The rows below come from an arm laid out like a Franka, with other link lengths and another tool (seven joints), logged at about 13 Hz.
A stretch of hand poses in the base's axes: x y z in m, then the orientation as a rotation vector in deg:
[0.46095 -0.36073 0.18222 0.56 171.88 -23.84]
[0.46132 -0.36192 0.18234 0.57 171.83 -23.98]
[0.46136 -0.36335 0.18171 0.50 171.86 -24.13]
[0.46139 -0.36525 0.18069 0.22 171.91 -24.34]
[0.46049 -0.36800 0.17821 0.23 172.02 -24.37]
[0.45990 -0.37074 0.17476 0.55 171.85 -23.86]
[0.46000 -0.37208 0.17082 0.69 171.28 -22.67]
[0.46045 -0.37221 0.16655 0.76 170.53 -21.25]
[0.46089 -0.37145 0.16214 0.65 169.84 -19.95]
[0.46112 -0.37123 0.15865 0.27 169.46 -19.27]
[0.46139 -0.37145 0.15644 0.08 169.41 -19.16]
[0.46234 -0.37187 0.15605 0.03 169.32 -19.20]
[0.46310 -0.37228 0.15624 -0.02 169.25 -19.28]
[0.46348 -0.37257 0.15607 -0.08 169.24 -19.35]
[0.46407 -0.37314 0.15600 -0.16 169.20 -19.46]
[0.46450 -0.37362 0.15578 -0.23 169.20 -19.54]
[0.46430 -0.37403 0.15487 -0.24 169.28 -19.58]
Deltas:
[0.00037 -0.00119 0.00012 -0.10 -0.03 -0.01]
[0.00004 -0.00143 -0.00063 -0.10 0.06 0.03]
[0.00003 -0.00190 -0.00102 -0.14 0.10 0.16]
[-0.00090 -0.00275 -0.00248 -0.01 0.11 -0.02]
[-0.00059 -0.00274 -0.00345 0.33 -0.26 -0.16]
[0.00010 -0.00134 -0.00394 0.73 -0.73 0.05]
[0.00045 -0.00013 -0.00427 0.87 -0.92 0.13]
[0.00044 0.00076 -0.00441 0.79 -0.82 0.23]
[0.00023 0.00022 -0.00349 0.40 -0.42 0.34]
[0.00027 -0.00022 -0.00221 0.06 -0.05 0.14]
[0.00095 -0.00042 -0.00039 -0.04 -0.08 0.04]
[0.00076 -0.00041 0.00019 -0.06 -0.06 0.04]
[0.00038 -0.00029 -0.00017 -0.05 0.00 0.04]
[0.00059 -0.00057 -0.00007 -0.08 -0.02 0.05]
[0.00043 -0.00048 -0.00022 -0.06 0.01 0.04]
[-0.00020 -0.00041 -0.00091 -0.02 0.08 0.00]

